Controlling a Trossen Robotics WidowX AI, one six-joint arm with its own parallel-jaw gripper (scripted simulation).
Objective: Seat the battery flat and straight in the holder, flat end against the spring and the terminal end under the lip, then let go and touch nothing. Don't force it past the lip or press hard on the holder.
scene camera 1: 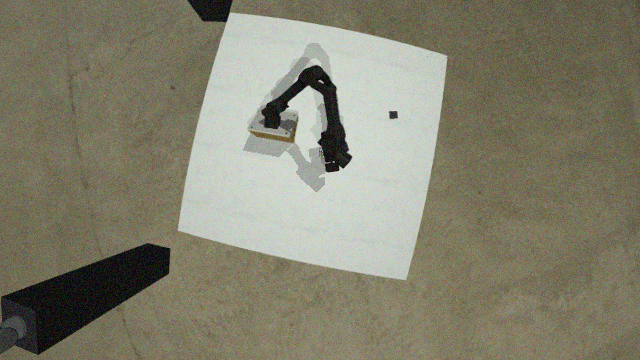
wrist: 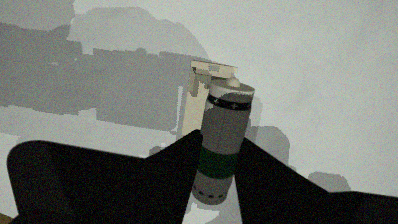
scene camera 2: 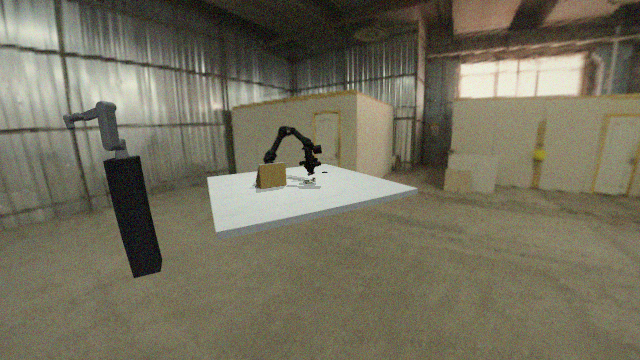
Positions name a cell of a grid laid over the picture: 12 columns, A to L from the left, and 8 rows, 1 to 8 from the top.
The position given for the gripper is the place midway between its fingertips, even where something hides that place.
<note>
The gripper (wrist: G6) carries a battery (wrist: G4).
</note>
